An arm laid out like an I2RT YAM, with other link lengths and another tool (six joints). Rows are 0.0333 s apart.
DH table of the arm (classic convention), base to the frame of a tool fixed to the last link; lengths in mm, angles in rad. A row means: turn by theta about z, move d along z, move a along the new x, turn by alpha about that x. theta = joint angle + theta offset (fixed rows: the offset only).
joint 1: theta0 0, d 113.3, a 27.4, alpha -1.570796
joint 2: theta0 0, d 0, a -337.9, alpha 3.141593
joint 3: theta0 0.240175, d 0, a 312.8, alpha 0
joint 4: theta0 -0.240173, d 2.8, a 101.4, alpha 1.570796
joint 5: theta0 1.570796, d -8.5, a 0, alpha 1.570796
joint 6: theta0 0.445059, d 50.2, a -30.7, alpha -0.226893
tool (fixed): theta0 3.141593, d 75, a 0, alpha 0
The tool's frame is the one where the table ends.
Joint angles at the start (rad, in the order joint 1, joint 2, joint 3, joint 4, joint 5, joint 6):
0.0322 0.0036 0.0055 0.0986 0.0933 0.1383
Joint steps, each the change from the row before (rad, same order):
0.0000 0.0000 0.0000 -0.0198 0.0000 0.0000
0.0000 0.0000 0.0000 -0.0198 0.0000 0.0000
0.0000 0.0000 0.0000 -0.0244 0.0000 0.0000
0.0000 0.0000 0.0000 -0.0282 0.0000 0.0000
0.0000 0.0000 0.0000 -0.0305 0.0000 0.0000
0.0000 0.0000 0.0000 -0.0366 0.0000 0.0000
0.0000 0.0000 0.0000 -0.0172 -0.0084 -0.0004
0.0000 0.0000 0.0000 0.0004 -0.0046 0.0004
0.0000 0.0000 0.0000 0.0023 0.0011 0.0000
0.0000 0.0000 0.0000 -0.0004 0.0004 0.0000
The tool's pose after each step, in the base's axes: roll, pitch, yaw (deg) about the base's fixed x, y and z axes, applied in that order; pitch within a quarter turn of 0, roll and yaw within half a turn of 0; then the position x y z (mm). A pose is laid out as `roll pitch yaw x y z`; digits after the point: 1 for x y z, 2 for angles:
97.46 -33.73 89.56 218.2 27.5 219.1
98.82 -33.68 88.81 218.7 27.5 214.6
100.50 -33.59 87.88 219.2 27.6 209.1
102.43 -33.47 86.81 219.7 27.6 202.7
104.52 -33.30 85.67 220.0 27.6 195.8
107.00 -33.05 84.30 220.1 27.6 187.4
108.17 -32.92 84.15 219.8 28.6 183.5
108.15 -32.97 84.42 219.6 29.2 183.6
107.99 -32.98 84.45 219.7 29.1 184.2
108.02 -32.98 84.41 219.7 29.0 184.1

